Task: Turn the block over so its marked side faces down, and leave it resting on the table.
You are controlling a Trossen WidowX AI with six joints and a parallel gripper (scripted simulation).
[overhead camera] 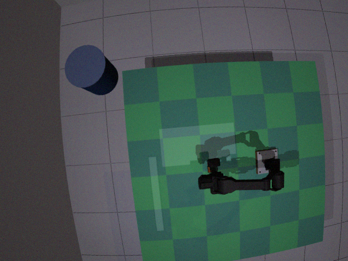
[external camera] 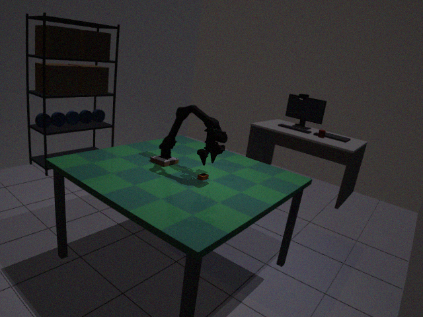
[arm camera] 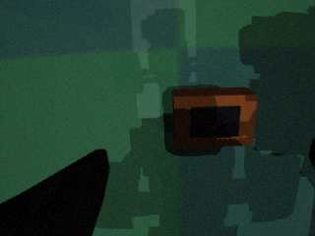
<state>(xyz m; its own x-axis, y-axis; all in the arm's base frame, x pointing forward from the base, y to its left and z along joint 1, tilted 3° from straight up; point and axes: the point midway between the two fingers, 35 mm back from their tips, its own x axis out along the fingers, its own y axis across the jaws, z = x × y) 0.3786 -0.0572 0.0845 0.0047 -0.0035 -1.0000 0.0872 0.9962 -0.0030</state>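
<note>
Now: the block 80 mm below my gripper tip, 20 mm to the right of it and 20 mm behind it.
</note>
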